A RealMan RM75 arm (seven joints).
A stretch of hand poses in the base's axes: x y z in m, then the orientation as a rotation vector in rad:
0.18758, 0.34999, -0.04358, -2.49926, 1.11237, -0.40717
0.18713, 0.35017, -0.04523, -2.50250, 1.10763, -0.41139
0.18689, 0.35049, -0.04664, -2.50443, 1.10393, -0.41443
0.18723, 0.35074, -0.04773, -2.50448, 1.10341, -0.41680
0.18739, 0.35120, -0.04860, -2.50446, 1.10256, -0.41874
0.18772, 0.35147, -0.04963, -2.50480, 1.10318, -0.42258
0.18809, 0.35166, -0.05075, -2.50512, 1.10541, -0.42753
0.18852, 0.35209, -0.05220, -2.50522, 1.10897, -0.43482
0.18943, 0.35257, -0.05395, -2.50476, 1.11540, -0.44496
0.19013, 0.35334, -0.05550, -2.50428, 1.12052, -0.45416
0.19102, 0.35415, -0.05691, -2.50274, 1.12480, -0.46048
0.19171, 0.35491, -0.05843, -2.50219, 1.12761, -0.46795
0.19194, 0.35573, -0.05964, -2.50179, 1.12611, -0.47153
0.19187, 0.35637, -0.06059, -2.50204, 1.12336, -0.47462
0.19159, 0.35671, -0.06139, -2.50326, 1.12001, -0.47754
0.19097, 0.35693, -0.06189, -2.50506, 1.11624, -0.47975
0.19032, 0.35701, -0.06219, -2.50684, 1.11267, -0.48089
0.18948, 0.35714, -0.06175, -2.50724, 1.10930, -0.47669
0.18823, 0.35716, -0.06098, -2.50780, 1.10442, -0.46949
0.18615, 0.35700, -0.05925, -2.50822, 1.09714, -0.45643
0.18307, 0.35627, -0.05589, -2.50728, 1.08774, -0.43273
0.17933, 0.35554, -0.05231, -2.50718, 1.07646, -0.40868
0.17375, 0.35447, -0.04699, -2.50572, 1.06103, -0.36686
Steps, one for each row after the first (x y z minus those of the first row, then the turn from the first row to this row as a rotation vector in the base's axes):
-0.00045, 0.00018, -0.00165, -0.00339, -0.00238, 0.00313
-0.00069, 0.00050, -0.00306, -0.00545, -0.00434, 0.00550
-0.00035, 0.00075, -0.00415, -0.00632, -0.00583, 0.00551
-0.00019, 0.00121, -0.00502, -0.00690, -0.00719, 0.00579
0.00014, 0.00148, -0.00605, -0.00885, -0.00909, 0.00484
0.00051, 0.00167, -0.00717, -0.01157, -0.01120, 0.00261
0.00094, 0.00210, -0.00862, -0.01533, -0.01437, -0.00090
0.00185, 0.00258, -0.01037, -0.02039, -0.01861, -0.00690
0.00255, 0.00335, -0.01192, -0.02481, -0.02265, -0.01186
0.00344, 0.00416, -0.01333, -0.02702, -0.02572, -0.01598
0.00413, 0.00492, -0.01485, -0.03022, -0.02942, -0.01912
0.00436, 0.00574, -0.01606, -0.03104, -0.03204, -0.01872
0.00429, 0.00638, -0.01701, -0.03193, -0.03444, -0.01729
0.00401, 0.00672, -0.01781, -0.03345, -0.03650, -0.01526
0.00339, 0.00694, -0.01831, -0.03506, -0.03803, -0.01274
0.00274, 0.00702, -0.01861, -0.03627, -0.03890, -0.01020
0.00190, 0.00715, -0.01817, -0.03416, -0.03729, -0.00721
0.00065, 0.00717, -0.01740, -0.03065, -0.03431, -0.00269
-0.00143, 0.00701, -0.01567, -0.02415, -0.02870, 0.00433
-0.00451, 0.00628, -0.01231, -0.01182, -0.01809, 0.01422
-0.00825, 0.00555, -0.00873, 0.00018, -0.00729, 0.02559
-0.01383, 0.00448, -0.00341, 0.02090, 0.01239, 0.04231

